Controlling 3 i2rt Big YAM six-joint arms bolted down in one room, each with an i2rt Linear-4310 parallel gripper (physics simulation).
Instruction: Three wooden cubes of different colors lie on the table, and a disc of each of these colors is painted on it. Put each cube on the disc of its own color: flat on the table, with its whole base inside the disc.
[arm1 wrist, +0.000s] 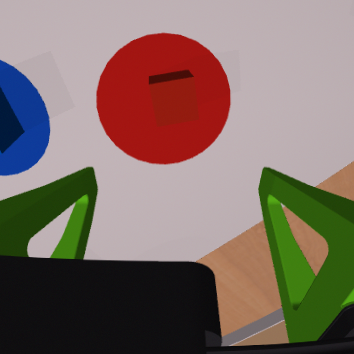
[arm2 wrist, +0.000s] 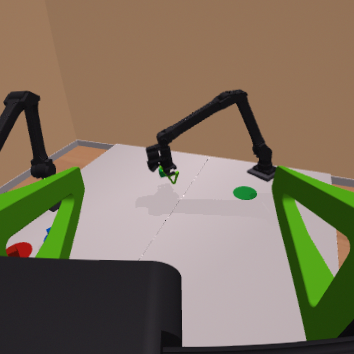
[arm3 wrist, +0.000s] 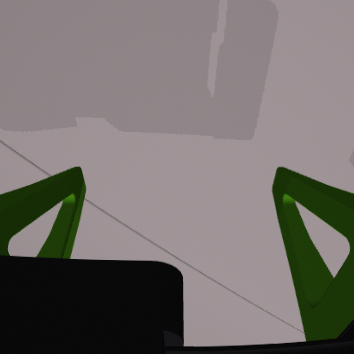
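Note:
The red cube (arm1 wrist: 176, 102) (arm2 wrist: 18, 252) stands on the red disc (arm1 wrist: 120, 100), its base inside the rim. The blue cube (arm1 wrist: 9, 127) is on the blue disc (arm1 wrist: 35, 140), both cut by the left edge of the arm1 view. The green cube (arm2 wrist: 162, 172) is partly hidden behind arm3's gripper (arm2 wrist: 172, 175) (arm3 wrist: 179, 170), away from the green disc (arm2 wrist: 245, 193). Arm3's gripper is open above the table; no cube shows in its own view. Arm1's gripper (arm1 wrist: 178, 170) is open above the table near the red disc. Arm2's gripper (arm2 wrist: 179, 170) is open, high up.
Arm3 (arm2 wrist: 200, 112) reaches left over the white table (arm2 wrist: 240, 280) from its base (arm2 wrist: 262, 172) at the back right. Another black arm (arm2 wrist: 36, 130) stands at the left. A thin seam (arm3 wrist: 200, 271) crosses the table. Shadows (arm3 wrist: 150, 75) lie on it.

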